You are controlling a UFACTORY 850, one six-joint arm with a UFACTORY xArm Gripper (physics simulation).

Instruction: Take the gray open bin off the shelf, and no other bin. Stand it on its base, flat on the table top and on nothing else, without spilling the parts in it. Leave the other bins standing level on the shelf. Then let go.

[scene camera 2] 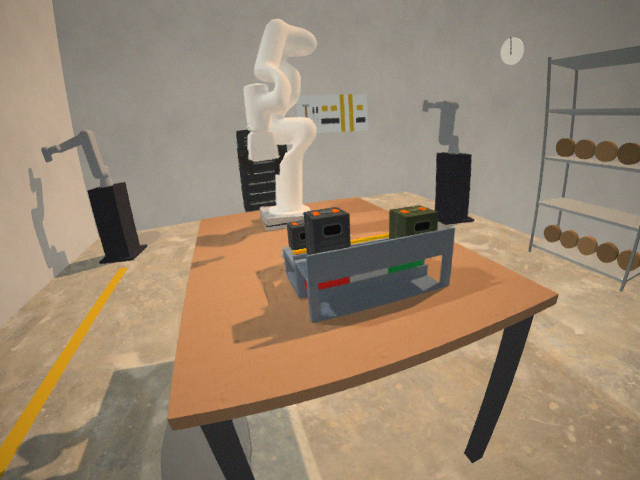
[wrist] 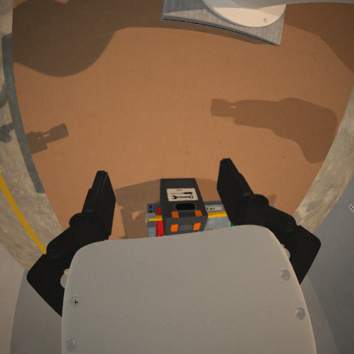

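The blue-gray shelf (scene camera 2: 379, 304) stands on the wooden table, its high panel toward scene camera 2. A tall dark gray box (scene camera 2: 328, 230) with orange marks rises at its left end. A smaller dark gray box (scene camera 2: 296, 236) shows behind it. A green box (scene camera 2: 413, 222) stands at the right end. In the wrist view, a dark gray box (wrist: 181, 194) with a tool label shows at the lower middle, beyond the fingers. An open gray bin with parts cannot be made out; the panel hides the shelf's inside. My gripper (wrist: 164, 178) is open and empty, high above the table, apart from the boxes.
The robot's base (scene camera 2: 284, 218) (wrist: 225, 26) stands on the table (scene camera 2: 222, 372) (wrist: 150, 100) behind the shelf. Yellow strips (scene camera 2: 369, 239) (wrist: 217, 214) run along the shelf. A black rack (scene camera 2: 258, 180) is behind the arm, and a metal storage rack (scene camera 2: 540, 196) stands at far right.
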